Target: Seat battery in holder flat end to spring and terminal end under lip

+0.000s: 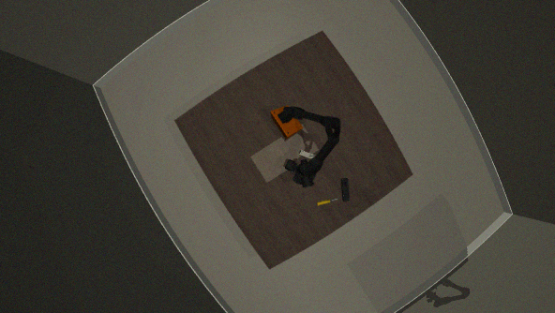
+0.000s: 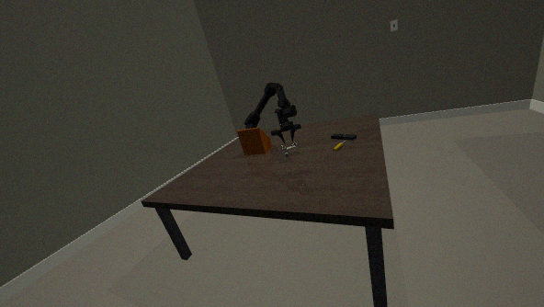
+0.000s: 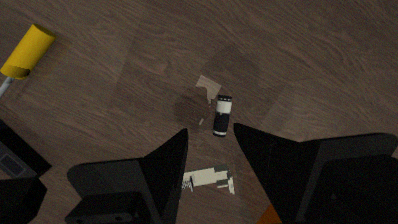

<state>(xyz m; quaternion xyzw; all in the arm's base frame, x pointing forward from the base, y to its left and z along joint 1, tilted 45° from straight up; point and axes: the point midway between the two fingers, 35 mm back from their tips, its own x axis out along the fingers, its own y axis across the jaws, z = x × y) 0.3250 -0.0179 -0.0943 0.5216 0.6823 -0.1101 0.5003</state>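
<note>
Right now my gripper tip is 7 cm above the battery, 2 cm past it and 1 cm to the left of it. The rest, counted from my gripper tip: flat black bar 30 cm ahead, 22 cm to the left, 6 cm below; then yellow-handled screwdriver 30 cm ahead, 8 cm to the left, 7 cm below.
</note>
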